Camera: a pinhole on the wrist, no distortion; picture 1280 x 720 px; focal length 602.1 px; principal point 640.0 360.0 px. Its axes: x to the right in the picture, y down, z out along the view. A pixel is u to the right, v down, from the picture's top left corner.
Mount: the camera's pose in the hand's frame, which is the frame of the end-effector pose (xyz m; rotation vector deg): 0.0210 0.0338 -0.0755 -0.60 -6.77 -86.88
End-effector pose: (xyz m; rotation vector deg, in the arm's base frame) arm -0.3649 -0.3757 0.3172 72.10 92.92 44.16
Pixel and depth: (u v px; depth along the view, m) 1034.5 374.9 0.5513
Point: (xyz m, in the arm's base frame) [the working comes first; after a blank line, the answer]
In the camera's frame: 0.3612 0.0136 0.5513

-0.0102 -0.4700 -0.1279
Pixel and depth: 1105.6 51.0 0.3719
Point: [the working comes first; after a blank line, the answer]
In the camera's frame: 0.2876 -0.1909 0.3719

-0.1624 -0.6321 0.0454
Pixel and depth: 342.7 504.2 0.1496
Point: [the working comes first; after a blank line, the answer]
In the camera's frame: -0.0739 0.0358 0.1496

-0.2568 -0.3046 0.3849
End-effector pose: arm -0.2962 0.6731 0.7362 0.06 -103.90 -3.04
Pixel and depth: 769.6 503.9 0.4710
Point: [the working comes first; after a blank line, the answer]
In the camera's frame: 0.1014 0.1126 0.4710

-0.7187 0.6617 0.7389
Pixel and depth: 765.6 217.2 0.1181
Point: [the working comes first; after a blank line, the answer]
In the camera's frame: 0.0246 -0.0280 0.1181

-0.3332 0.6922 0.7131
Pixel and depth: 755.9 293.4 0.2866
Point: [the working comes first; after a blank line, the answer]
In the camera's frame: 0.0552 -0.0317 0.2866

-0.4950 0.6817 0.6580
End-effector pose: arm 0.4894 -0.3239 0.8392 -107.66 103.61 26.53
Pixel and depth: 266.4 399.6 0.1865
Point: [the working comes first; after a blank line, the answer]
In the camera's frame: -0.1157 0.0123 0.1865

0.3358 -0.2798 0.7298
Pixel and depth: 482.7 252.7 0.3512
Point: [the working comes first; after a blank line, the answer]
In the camera's frame: -0.0918 -0.0626 0.3512

0.3593 -0.1191 0.6464
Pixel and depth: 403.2 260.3 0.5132
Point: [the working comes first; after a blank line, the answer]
In the camera's frame: -0.2018 -0.0850 0.5132

0.2496 -0.0029 0.5310
